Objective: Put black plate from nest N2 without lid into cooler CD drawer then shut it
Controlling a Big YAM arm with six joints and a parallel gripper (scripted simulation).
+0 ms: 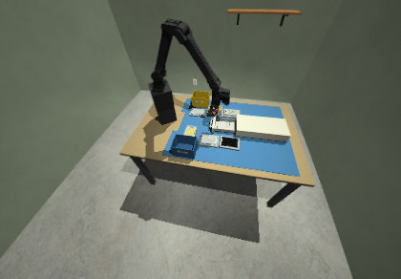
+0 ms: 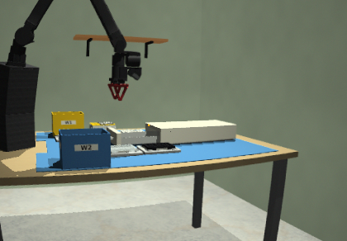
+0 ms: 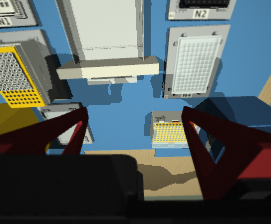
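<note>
Right now the black plate is 14 cm ahead of my hand, 14 cm to the right of it and 20 cm below it. Round my hand: white plate: 4 cm behind, 13 cm to the right, 20 cm below; yellow-topped tip box: 24 cm to the left, 17 cm below; drawer: 11 cm ahead, 4 cm to the left, 20 cm below.
</note>
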